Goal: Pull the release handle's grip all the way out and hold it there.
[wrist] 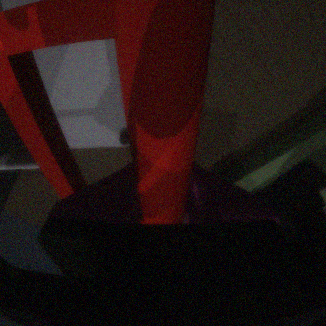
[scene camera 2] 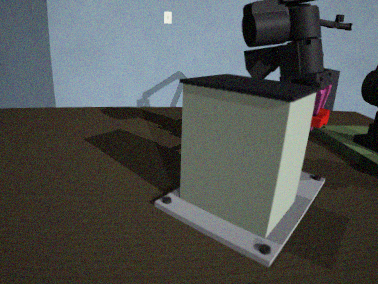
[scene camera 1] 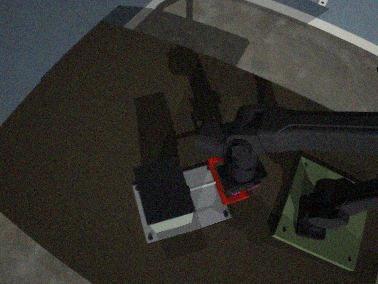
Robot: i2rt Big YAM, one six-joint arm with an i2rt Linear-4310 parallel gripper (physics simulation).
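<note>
The release handle's red grip [scene camera 1: 220,184] [scene camera 2: 320,118] [wrist: 167,165] is a U-shaped frame. It stands out from the pale box [scene camera 2: 230,155] with a black top [scene camera 1: 162,192], with a gap between them. A thin pale rod [scene camera 1: 202,187] shows in that gap. The box stands on a grey plate [scene camera 1: 210,202] [scene camera 2: 215,225]. My gripper [scene camera 1: 246,190] [scene camera 2: 323,100] [wrist: 162,163], with magenta fingers, is shut on the red grip's bar; one finger shows on each side of it in the wrist view. The fingertips are dark in the wrist view. The arm hides part of the grip in scene camera 1.
A green plate [scene camera 1: 330,252] [scene camera 2: 345,132] [wrist: 270,172] with a dark mount [scene camera 1: 325,215] on it lies to the right of the grip in scene camera 1. The box rises tall beside the gripper in scene camera 2. Dark bolts [scene camera 2: 263,248] sit at the grey plate's corners.
</note>
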